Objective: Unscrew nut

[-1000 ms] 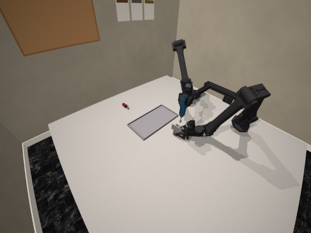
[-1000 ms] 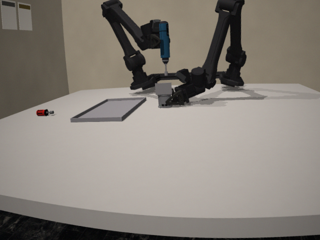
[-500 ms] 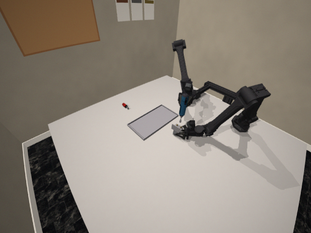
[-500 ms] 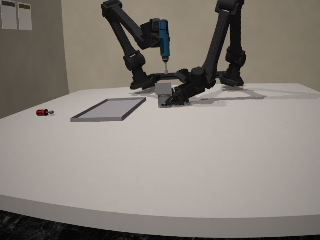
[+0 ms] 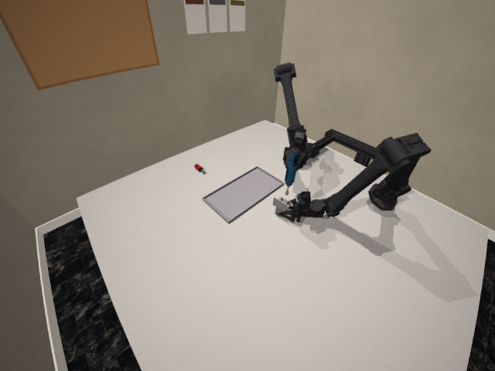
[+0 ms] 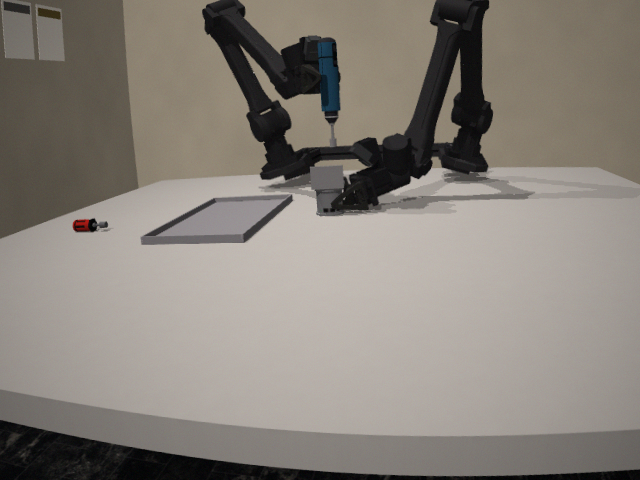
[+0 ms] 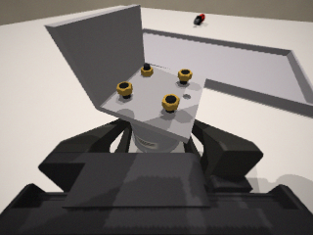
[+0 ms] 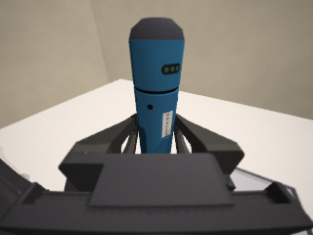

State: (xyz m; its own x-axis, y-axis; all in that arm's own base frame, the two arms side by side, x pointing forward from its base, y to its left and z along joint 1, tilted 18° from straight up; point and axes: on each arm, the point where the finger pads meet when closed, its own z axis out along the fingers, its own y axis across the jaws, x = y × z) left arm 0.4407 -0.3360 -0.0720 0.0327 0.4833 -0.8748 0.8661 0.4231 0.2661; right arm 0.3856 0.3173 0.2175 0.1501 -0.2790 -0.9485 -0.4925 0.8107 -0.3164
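The joint module lies 1 cm above my left hand. Also, from my left hand: short red-handled tool (57 cm to the right, 9 cm ahead, 1 cm below); l-shaped bracket (5 cm above); grey tray (24 cm to the right, 3 cm ahead, 2 cm below).
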